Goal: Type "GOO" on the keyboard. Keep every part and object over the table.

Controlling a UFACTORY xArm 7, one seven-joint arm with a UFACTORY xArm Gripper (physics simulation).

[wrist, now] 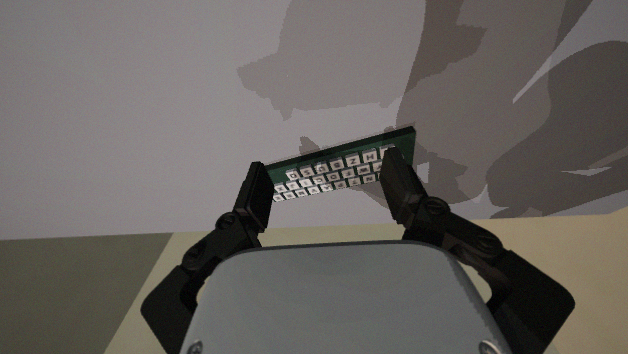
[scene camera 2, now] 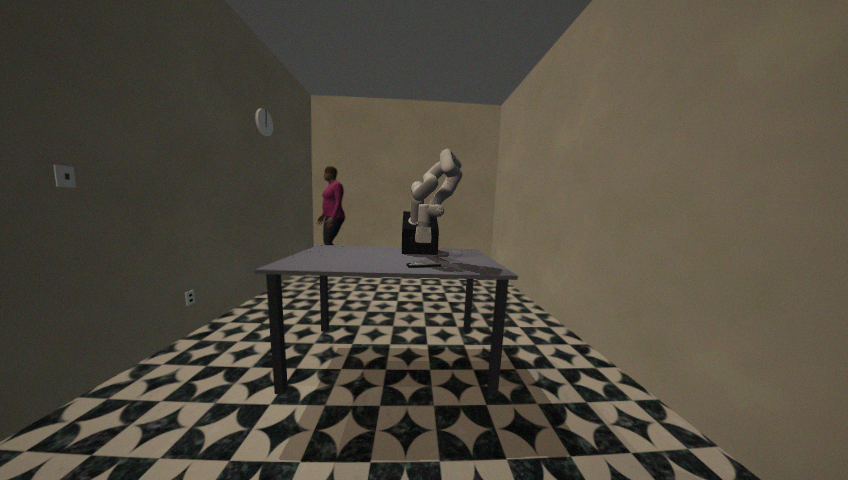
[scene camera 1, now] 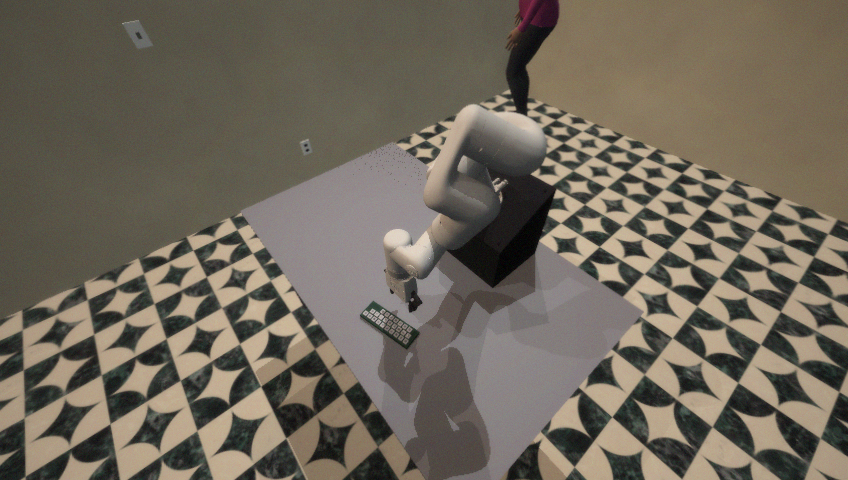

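Pixels of known places: gripper, between the fingertips: (wrist: 323, 168) (scene camera 2: 422, 252) (scene camera 1: 403, 300); arm's base, origin of its link: (scene camera 2: 416, 221).
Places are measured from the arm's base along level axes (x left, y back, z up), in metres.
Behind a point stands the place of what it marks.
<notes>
The green keyboard (scene camera 1: 389, 324) {x 0.150, y -0.433, z -0.221 m} (scene camera 2: 423, 265) {x 0.147, y -0.467, z -0.227 m} (wrist: 345, 162) {x 0.157, y -0.408, z -0.226 m} with white letter keys lies on the grey table (scene camera 1: 321, 220) {x -0.443, y -0.493, z -0.238 m} (scene camera 2: 351, 259) {x -0.332, y -0.411, z -0.239 m} (wrist: 125, 125) {x -0.081, y -0.395, z -0.239 m}. Its letters appear upside down in the wrist view. My gripper (scene camera 1: 403, 299) {x 0.122, y -0.365, z -0.170 m} (wrist: 323, 168) {x 0.122, y -0.365, z -0.170 m} is open and empty, above the table and close to the keyboard's robot-side edge in scene camera 1. In the wrist view the right finger covers the keyboard's right end, including most of the G key and the place of the O key. The left finger overlaps the left end. The fingertips' height over the keys is hard to tell.
The black base block (scene camera 1: 514, 237) {x 0.167, y 0.003, z -0.025 m} (scene camera 2: 420, 240) carries the arm at the back of the table. The table's edge nearest the keyboard runs close beside it. A person in a pink top (scene camera 1: 538, 14) (scene camera 2: 333, 199) stands beyond the table.
</notes>
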